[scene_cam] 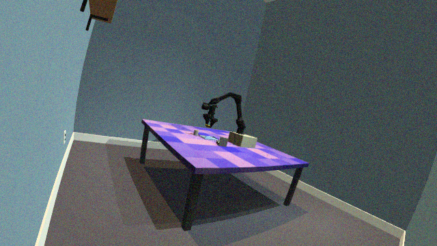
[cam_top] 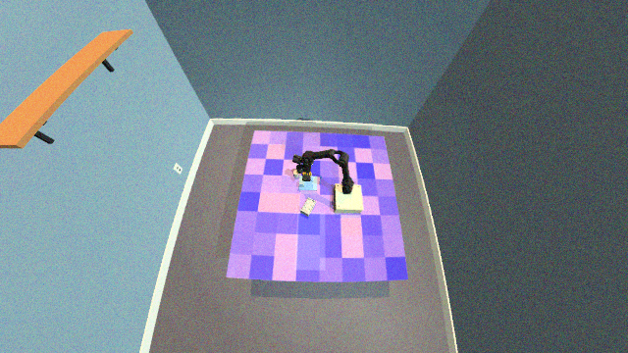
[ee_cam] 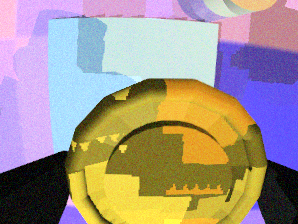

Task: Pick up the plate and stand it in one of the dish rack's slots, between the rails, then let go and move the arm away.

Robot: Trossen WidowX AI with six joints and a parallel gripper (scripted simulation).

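Right now my gripper tip is 240 mm to the right of the dish rack and 80 mm above it. From my gripper tip the other things lie so: light blue square mat 10 mm behind, 20 mm to the left, 100 mm below; small cup 90 mm ahead, 60 mm to the right, 80 mm below; plate 10 mm above.
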